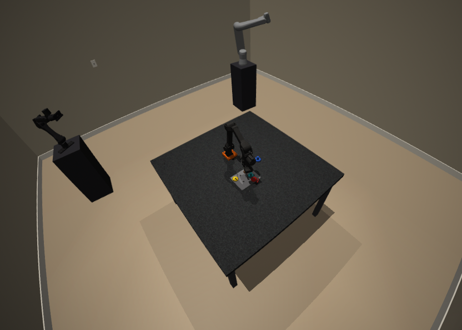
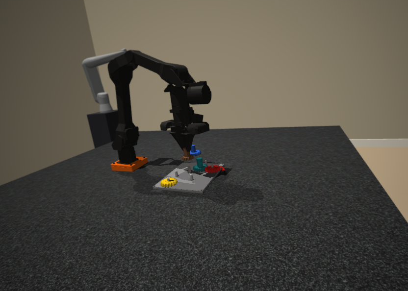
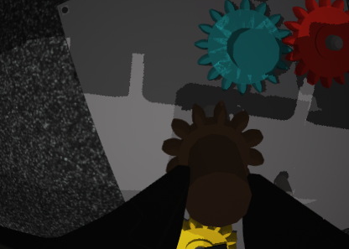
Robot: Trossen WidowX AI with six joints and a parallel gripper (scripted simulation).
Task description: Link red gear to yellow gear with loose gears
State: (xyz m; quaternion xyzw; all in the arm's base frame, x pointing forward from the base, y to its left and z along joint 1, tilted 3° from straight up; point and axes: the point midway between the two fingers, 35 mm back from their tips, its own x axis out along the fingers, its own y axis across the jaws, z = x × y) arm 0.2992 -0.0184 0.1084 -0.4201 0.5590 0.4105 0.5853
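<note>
Right now the brown gear is 10 mm below my gripper tip. From my gripper tip the other things lie so: red gear: 70 mm below, 70 mm ahead, 30 mm to the left; teal gear: 60 mm below, 40 mm to the left, 20 mm ahead; yellow gear: 100 mm to the right, 70 mm below, 20 mm behind.
</note>
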